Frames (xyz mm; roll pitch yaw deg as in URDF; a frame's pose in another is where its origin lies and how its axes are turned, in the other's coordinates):
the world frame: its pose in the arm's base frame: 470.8 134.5 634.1 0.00 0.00 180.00
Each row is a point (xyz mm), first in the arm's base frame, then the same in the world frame.
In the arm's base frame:
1: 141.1 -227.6 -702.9
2: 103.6 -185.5 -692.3
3: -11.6 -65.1 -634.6
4: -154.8 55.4 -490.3
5: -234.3 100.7 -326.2
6: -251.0 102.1 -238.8
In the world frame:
1: 329.7 362.1 -1337.0
2: 367.2 320.0 -1326.4
3: 482.4 199.6 -1268.7
4: 625.6 79.1 -1124.4
5: 705.1 33.8 -960.3
6: 721.8 32.4 -872.9

